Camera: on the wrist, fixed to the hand. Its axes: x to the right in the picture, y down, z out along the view.
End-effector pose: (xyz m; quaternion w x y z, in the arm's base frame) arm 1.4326 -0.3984 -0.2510 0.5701 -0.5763 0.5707 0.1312
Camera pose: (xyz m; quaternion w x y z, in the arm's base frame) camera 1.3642 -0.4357 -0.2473 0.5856 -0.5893 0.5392 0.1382
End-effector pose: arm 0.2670 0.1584 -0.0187 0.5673 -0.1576 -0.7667 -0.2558
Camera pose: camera 0.3427 0.1558 -0.0002 0.5374 -0.1506 -0.7848 -0.2695
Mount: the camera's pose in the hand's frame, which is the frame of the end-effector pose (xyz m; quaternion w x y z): -0.0055 0.0421 -0.0654 0.9993 -0.0066 -0.0292 -0.0236
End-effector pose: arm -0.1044 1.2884 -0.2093 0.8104 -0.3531 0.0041 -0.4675
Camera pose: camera -0.0977 1.2686 -0.2844 0.7966 -0.3719 -0.0248 -0.4759
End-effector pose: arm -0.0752 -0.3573 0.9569 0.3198 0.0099 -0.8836 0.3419
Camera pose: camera -0.0443 -0.2862 0.9653 0.3019 0.0386 -0.8943 0.3280
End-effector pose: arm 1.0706 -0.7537 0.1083 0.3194 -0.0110 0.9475 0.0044
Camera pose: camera 1.0344 -0.7125 0.1637 0.3469 -0.0353 0.9372 0.0034
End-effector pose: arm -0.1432 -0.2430 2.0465 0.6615 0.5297 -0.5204 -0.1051
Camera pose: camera -0.1106 -0.1830 2.0842 0.6468 0.5342 -0.5261 -0.1395
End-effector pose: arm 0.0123 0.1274 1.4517 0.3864 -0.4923 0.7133 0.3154
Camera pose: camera -0.0421 0.0889 1.4922 0.4112 -0.5021 0.6878 0.3251
